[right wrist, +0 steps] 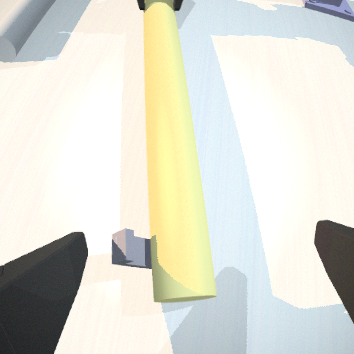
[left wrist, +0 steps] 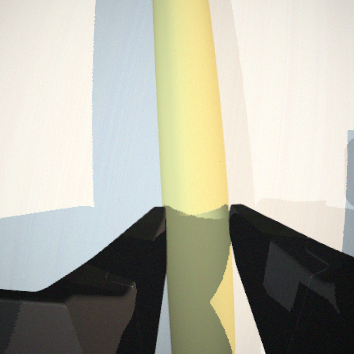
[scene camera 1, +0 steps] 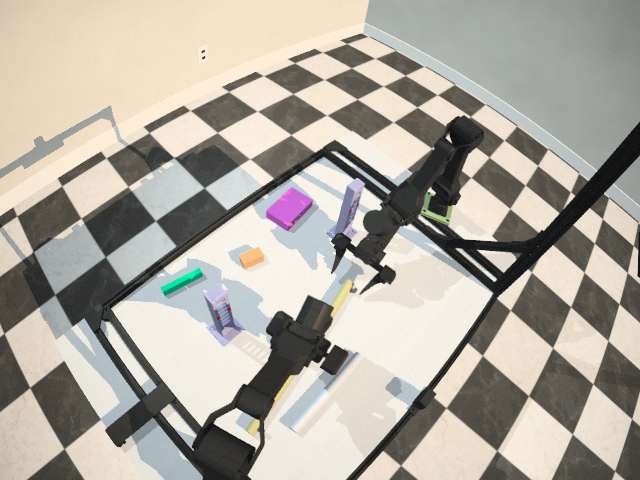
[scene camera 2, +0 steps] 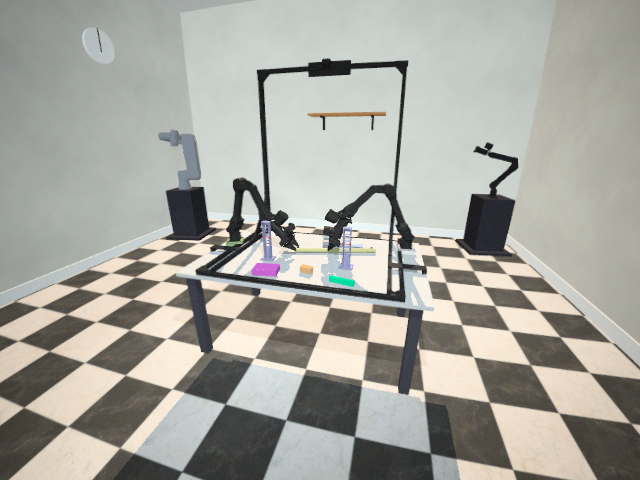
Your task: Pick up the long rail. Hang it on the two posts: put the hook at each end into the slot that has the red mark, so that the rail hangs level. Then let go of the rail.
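Places are measured from the left arm's base along level axes (x up, y right, z ahead), in millimetres.
Pixels of known places: left gripper, between the fingertips: (right wrist: 158,9) (left wrist: 197,216) (scene camera 2: 328,249); right gripper, between the fingertips: (right wrist: 201,238) (scene camera 1: 345,284) (scene camera 2: 297,248); left arm's base, origin of its link: (scene camera 2: 405,246); right arm's base, origin of its link: (scene camera 1: 438,206) (scene camera 2: 235,239).
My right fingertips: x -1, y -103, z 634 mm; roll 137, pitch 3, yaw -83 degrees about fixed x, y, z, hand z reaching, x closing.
Ahead of a thing's pixels: the offset from my right fingertips to its top centre. "pt": to the spot under its first point.
The long yellow rail {dx +1, dy +35, dz -215 mm} (scene camera 1: 341,297) (scene camera 2: 310,250) (left wrist: 192,125) (right wrist: 172,150) lies roughly level, low over the table; any gap beneath is unclear. A small grey hook {pt dx -1, dy +27, dz -2 mm} (scene camera 1: 353,290) (right wrist: 131,247) sticks out sideways near its end by the right gripper; the other hook is hidden. My left gripper (left wrist: 197,216) is shut on the rail's middle part. My right gripper (scene camera 1: 346,283) (right wrist: 201,238) is open, its fingers apart on either side of that rail end, not touching it. Two lilac posts {dx +187, dy -107, dz +144 mm} (scene camera 1: 349,209) {dx +187, dy -159, dz -289 mm} (scene camera 1: 223,312) (scene camera 2: 266,240) (scene camera 2: 346,248) stand upright with red-marked slots, without the rail.
A grey-white cylinder {dx -2, dy +133, dz -258 mm} (scene camera 1: 328,391) (right wrist: 25,30) lies beside the rail. A magenta block {dx +3, dy -271, dz +103 mm} (scene camera 1: 289,207) (scene camera 2: 265,269), an orange block {dx +3, dy -242, dz -95 mm} (scene camera 1: 251,257) (scene camera 2: 306,269) and a green bar {dx -2, dy -336, dz -275 mm} (scene camera 1: 181,282) (scene camera 2: 341,281) lie beyond the posts in scene camera 1. A black frame borders the table.
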